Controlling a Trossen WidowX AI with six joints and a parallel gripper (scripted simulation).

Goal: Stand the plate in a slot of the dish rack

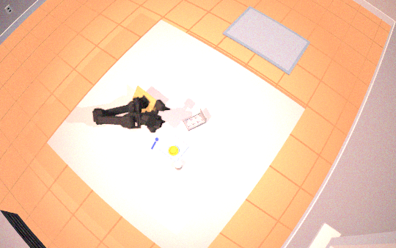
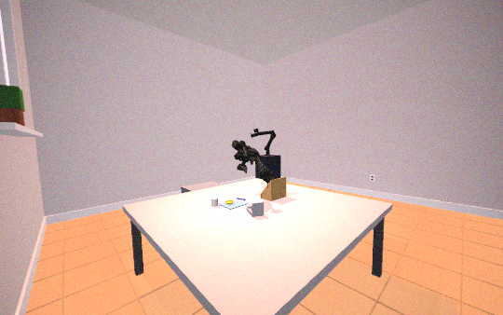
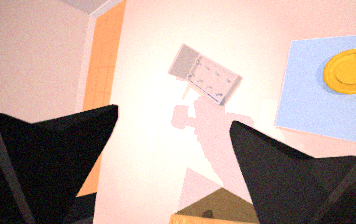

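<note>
Right now my gripper tip is 11 cm short of the yellow plate, 8 cm to the left of it and 23 cm above it. The rest, counted from my gripper tip: dish rack: 6 cm ahead, 14 cm to the left, 22 cm below; then light blue mat: 9 cm ahead, 7 cm to the right, 24 cm below; then blue spoon: 1 cm behind, 13 cm to the right, 24 cm below.
</note>
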